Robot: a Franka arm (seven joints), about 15 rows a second.
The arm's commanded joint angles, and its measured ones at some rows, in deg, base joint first. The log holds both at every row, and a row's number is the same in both.
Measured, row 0:
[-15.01, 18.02, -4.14, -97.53, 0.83, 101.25, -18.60]
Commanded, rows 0 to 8:
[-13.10, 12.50, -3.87, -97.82, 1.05, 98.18, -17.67]
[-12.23, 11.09, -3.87, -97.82, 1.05, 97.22, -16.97]
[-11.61, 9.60, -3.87, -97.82, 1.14, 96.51, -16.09]
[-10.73, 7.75, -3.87, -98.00, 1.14, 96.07, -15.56]
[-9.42, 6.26, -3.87, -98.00, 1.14, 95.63, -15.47]
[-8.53, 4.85, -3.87, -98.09, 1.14, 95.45, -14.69]
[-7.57, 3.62, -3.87, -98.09, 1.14, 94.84, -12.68]
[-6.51, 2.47, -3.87, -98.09, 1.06, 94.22, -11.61]
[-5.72, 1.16, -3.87, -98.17, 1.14, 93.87, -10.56]
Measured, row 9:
[-7.34, 4.70, -3.70, -96.44, 0.97, 94.43, -13.17]
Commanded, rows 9 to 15:
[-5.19, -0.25, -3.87, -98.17, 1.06, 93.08, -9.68]
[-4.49, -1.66, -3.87, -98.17, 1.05, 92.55, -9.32]
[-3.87, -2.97, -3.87, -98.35, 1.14, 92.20, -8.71]
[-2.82, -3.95, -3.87, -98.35, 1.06, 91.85, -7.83]
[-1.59, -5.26, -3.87, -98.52, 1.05, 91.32, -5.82]
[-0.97, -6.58, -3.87, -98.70, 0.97, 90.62, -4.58]
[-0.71, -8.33, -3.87, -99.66, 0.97, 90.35, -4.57]
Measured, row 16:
[-2.09, -3.97, -3.55, -96.60, 0.98, 90.60, -6.69]
